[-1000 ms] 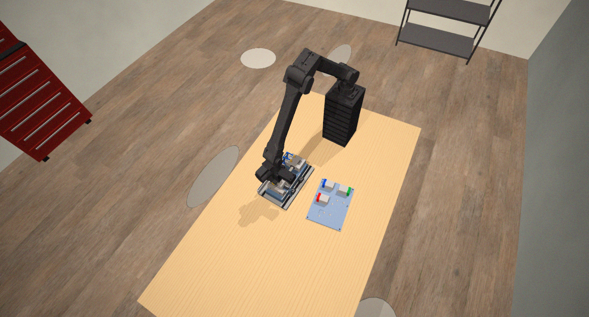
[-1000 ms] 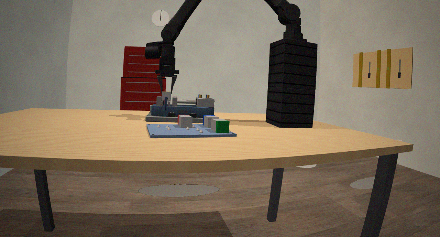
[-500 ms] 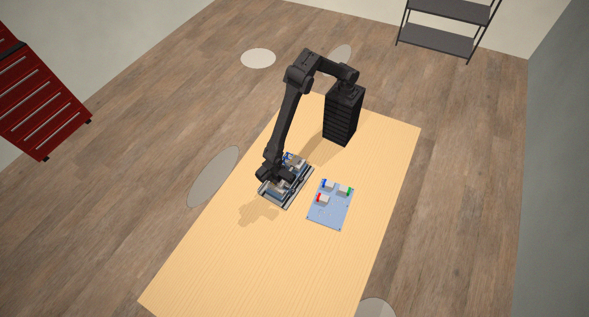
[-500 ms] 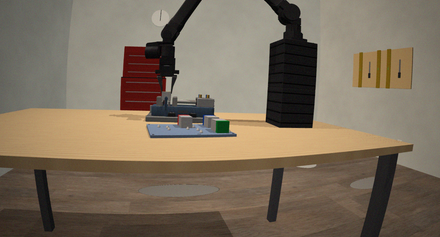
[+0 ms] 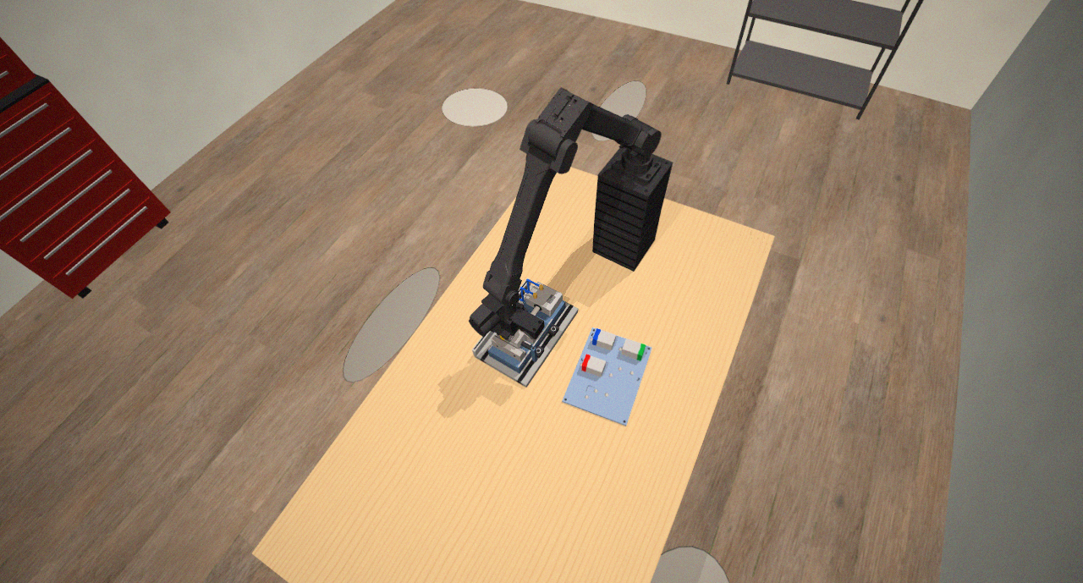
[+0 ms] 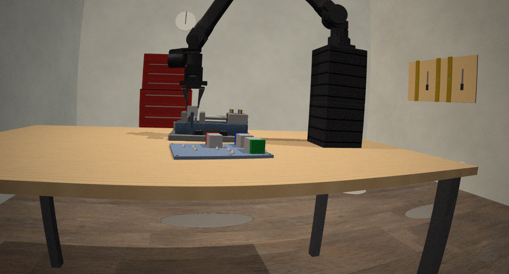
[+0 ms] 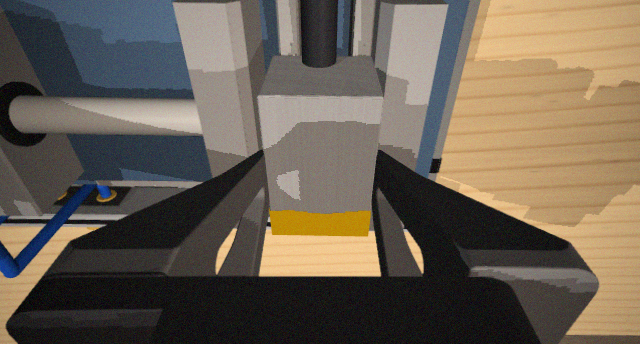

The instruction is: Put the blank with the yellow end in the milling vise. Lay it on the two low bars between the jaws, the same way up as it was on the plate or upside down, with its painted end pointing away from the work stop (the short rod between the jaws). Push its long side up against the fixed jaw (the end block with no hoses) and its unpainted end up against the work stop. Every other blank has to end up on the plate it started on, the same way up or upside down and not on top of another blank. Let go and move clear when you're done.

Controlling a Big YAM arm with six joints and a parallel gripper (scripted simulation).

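Right now the yellow-ended blank is 20 mm below my hand. The rest, counted from my hand: work stop rod: 50 mm to the left, 30 mm below; then fixed jaw: 40 mm below, 30 mm ahead; then moving jaw: 40 mm below, 40 mm behind.
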